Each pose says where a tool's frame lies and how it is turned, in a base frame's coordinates. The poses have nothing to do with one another.
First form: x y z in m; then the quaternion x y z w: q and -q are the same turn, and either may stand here.
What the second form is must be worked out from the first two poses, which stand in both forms.
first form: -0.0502 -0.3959 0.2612 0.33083 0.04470 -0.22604 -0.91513
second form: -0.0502 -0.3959 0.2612 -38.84 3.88 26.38
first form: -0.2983 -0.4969 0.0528 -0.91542 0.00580 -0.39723 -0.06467
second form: -0.2983 -0.4969 0.0528 170.45 -46.72 3.41
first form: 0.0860 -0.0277 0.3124 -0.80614 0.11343 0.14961 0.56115
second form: 0.0860 -0.0277 0.3124 -110.49 21.62 -0.92
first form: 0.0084 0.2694 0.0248 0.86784 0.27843 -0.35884 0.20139
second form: 0.0084 0.2694 0.0248 167.24 47.31 29.97
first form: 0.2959 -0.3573 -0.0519 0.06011 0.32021 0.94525 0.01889
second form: 0.2959 -0.3573 -0.0519 37.65 -5.83 175.72
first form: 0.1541 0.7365 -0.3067 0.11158 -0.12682 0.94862 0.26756
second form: 0.1541 0.7365 -0.3067 -10.86 -16.23 150.05
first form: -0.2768 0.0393 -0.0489 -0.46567 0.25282 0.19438 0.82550
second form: -0.2768 0.0393 -0.0489 -56.82 36.76 6.12
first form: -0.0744 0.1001 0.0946 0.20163 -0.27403 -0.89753 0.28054
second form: -0.0744 0.1001 0.0946 38.21 12.02 -141.11
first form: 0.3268 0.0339 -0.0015 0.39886 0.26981 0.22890 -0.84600
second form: 0.3268 0.0339 -0.0015 -45.80 -39.73 -12.93
